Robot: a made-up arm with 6 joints.
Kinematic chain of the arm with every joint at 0, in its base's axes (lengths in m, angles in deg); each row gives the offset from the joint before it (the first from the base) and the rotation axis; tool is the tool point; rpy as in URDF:
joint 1: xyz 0 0 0.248 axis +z
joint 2: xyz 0 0 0 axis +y
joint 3: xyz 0.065 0 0.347 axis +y
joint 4: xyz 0.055 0 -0.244 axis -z
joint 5: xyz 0 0 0 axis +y
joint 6: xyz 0.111 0 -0.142 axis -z
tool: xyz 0 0 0 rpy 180 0 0
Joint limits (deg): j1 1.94..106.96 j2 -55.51..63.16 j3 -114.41..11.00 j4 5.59..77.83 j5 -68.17..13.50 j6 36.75..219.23
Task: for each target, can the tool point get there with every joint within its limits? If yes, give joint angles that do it. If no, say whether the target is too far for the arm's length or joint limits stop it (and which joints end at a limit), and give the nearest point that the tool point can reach.
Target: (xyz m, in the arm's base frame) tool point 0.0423 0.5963 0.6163
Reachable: yes | joints 89.12 23.71 -96.44 13.64 -13.13 189.04
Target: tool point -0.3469 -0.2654 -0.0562
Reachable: no: joint limits stop it (at a limit: joint 1, joint 2) | nearest point -0.0166 -0.0757 0.1390 | short by 0.428 m
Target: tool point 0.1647 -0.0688 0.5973
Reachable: yes | joints 48.64 -45.99 -31.32 69.73 -52.72 165.54
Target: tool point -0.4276 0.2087 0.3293
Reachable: no: joint limits stop it (at a limit: joint 1, joint 4, joint 5) | nearest point -0.0876 0.3124 0.3293 | short by 0.355 m
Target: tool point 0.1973 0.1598 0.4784
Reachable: yes | joints 59.26 -18.84 -6.08 29.28 -56.57 190.34
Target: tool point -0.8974 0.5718 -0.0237
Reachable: no: too far | nearest point -0.1900 0.6478 0.0817 | short by 0.719 m
